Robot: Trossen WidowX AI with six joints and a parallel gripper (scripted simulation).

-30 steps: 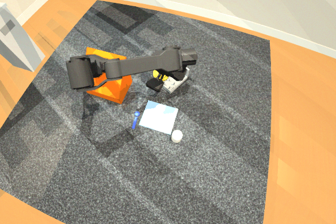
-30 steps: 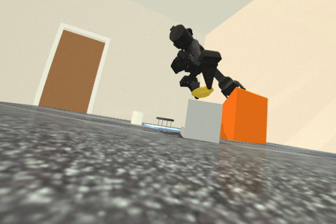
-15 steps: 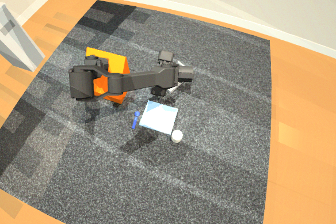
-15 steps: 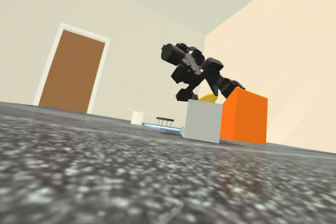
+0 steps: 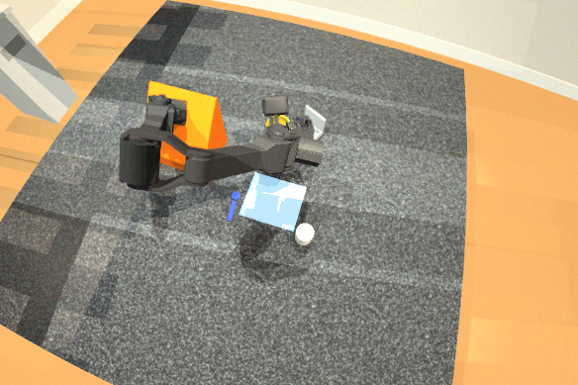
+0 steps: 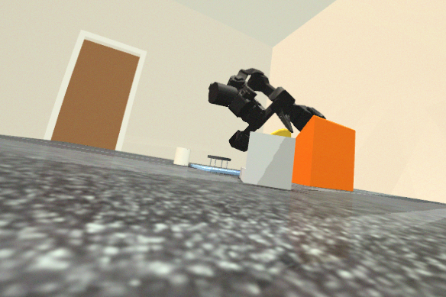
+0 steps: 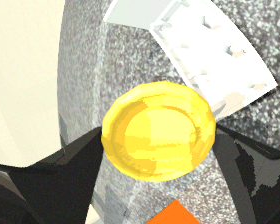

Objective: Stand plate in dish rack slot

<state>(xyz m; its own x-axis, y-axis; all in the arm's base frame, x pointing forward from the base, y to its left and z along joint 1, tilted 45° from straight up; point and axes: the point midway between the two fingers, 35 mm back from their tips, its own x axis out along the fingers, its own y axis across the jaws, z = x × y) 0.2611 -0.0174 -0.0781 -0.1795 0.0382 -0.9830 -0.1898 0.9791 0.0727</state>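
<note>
Now: gripper tip 6 cm short of the dish rack, 6 cm above it and 2 cm to the right of it. The rest, counted from my gripper tip: yellow plate: 1 cm to the right; then blue spoon: 22 cm to the right, 8 cm below, 7 cm behind; then light blue mat: 19 cm to the right, 8 cm below, 3 cm ahead.
</note>
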